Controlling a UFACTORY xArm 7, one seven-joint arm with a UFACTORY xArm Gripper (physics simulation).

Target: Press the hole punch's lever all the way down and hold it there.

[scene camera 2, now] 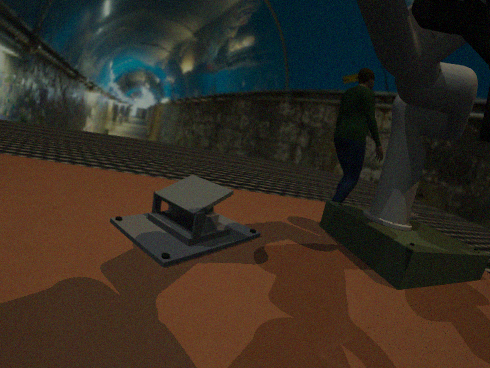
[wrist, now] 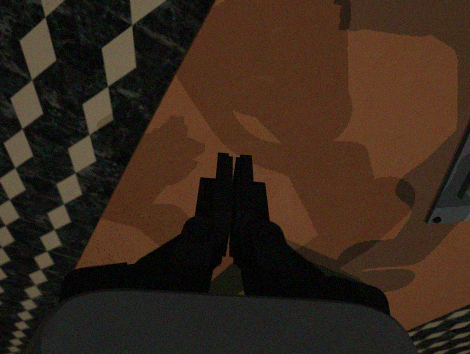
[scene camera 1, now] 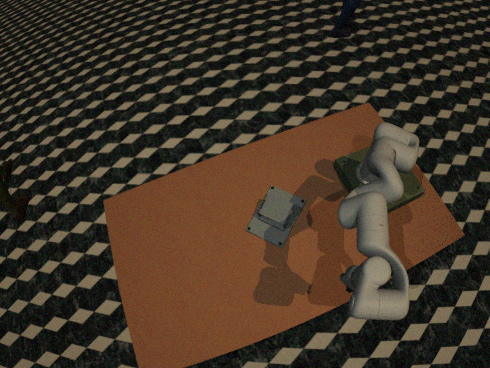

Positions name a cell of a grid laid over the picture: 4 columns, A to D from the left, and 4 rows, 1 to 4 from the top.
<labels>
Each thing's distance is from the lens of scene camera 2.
lever (scene camera 2: B3): 0.47 m
base plate (scene camera 2: B3): 0.42 m
The marked spots on the base plate and the lever are 0.11 m apart.
</labels>
